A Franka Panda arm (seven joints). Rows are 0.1 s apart.
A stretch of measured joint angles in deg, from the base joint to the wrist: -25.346, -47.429, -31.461, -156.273, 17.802, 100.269, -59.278; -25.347, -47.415, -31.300, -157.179, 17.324, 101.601, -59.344; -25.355, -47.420, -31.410, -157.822, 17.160, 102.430, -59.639; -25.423, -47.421, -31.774, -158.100, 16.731, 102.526, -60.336; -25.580, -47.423, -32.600, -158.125, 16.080, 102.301, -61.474; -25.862, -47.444, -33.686, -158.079, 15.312, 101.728, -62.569; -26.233, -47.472, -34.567, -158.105, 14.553, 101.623, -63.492; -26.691, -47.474, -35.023, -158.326, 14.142, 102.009, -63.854; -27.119, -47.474, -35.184, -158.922, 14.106, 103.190, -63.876; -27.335, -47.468, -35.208, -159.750, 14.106, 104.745, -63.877; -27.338, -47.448, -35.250, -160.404, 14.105, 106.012, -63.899; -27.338, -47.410, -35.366, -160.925, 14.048, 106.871, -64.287; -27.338, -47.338, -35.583, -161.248, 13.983, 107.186, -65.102; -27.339, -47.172, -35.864, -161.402, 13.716, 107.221, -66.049; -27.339, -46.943, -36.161, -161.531, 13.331, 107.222, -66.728
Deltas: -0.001, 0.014, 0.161, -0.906, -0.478, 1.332, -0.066; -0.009, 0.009, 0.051, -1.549, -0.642, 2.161, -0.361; -0.077, 0.008, -0.313, -1.827, -1.071, 2.257, -1.058; -0.234, 0.006, -1.139, -1.852, -1.722, 2.032, -2.196; -0.516, -0.015, -2.225, -1.806, -2.490, 1.459, -3.291; -0.887, -0.043, -3.106, -1.832, -3.249, 1.354, -4.214; -1.345, -0.045, -3.562, -2.053, -3.660, 1.740, -4.576; -1.773, -0.045, -3.723, -2.649, -3.696, 2.921, -4.598; -1.989, -0.039, -3.747, -3.477, -3.696, 4.476, -4.599; -1.992, -0.019, -3.789, -4.131, -3.697, 5.743, -4.621; -1.992, 0.019, -3.905, -4.652, -3.754, 6.602, -5.009; -1.992, 0.091, -4.122, -4.975, -3.819, 6.917, -5.824; -1.993, 0.257, -4.403, -5.129, -4.086, 6.952, -6.771; -1.993, 0.486, -4.700, -5.258, -4.471, 6.953, -7.450
